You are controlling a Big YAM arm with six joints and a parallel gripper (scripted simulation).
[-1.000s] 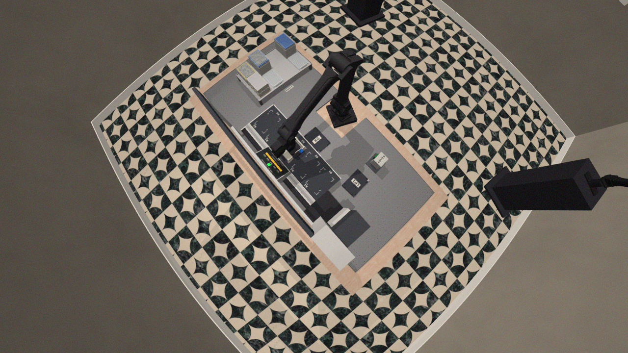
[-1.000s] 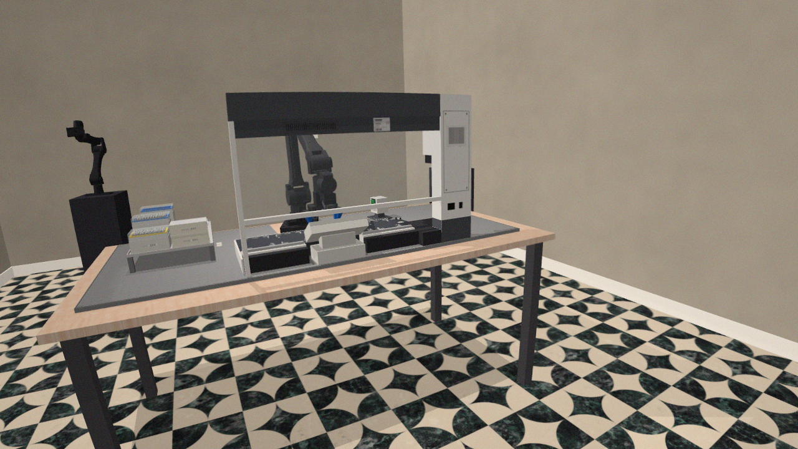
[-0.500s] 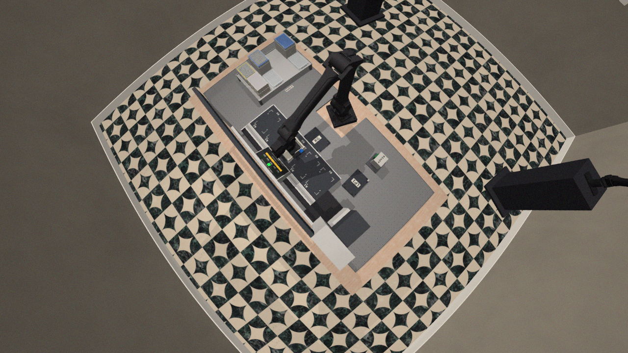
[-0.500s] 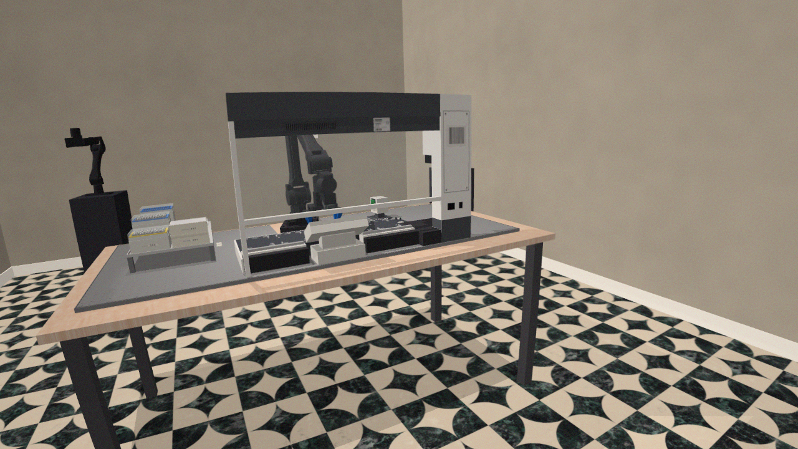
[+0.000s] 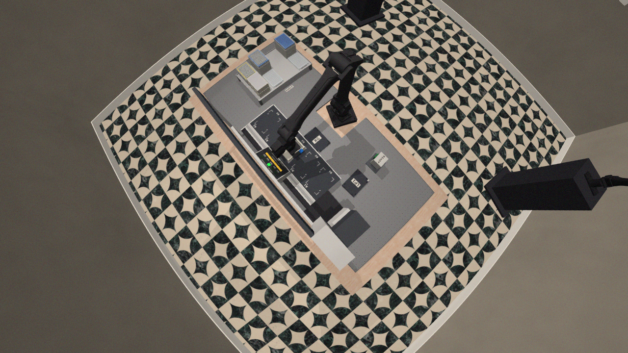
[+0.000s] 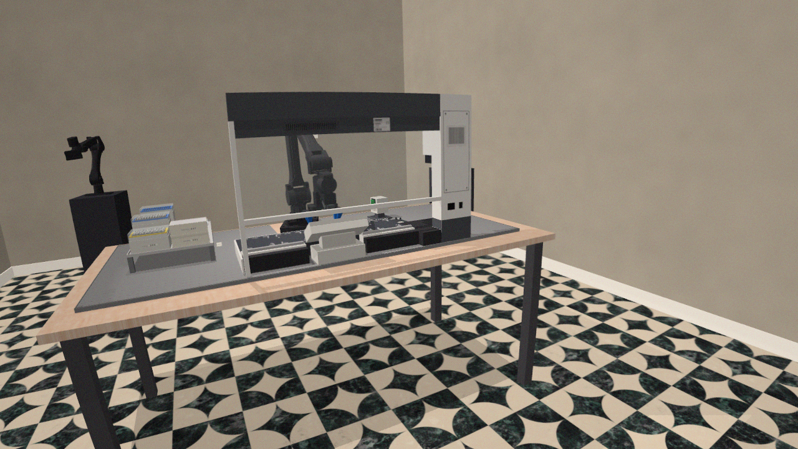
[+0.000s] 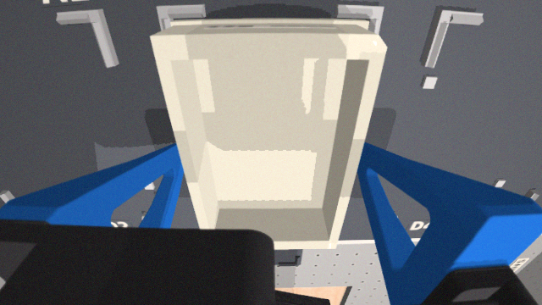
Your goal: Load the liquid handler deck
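Right now my hand is 1 cm above the cream one-well reservoir. The rest, counted from my hand: frame post (28 cm to the right, 23 cm ahead, 16 cm above); regrip nest RG (17 cm behind, 7 cm below, 1 cm to the left); dark lid park LP1 (37 cm to the left, 22 cm behind, 7 cm below).
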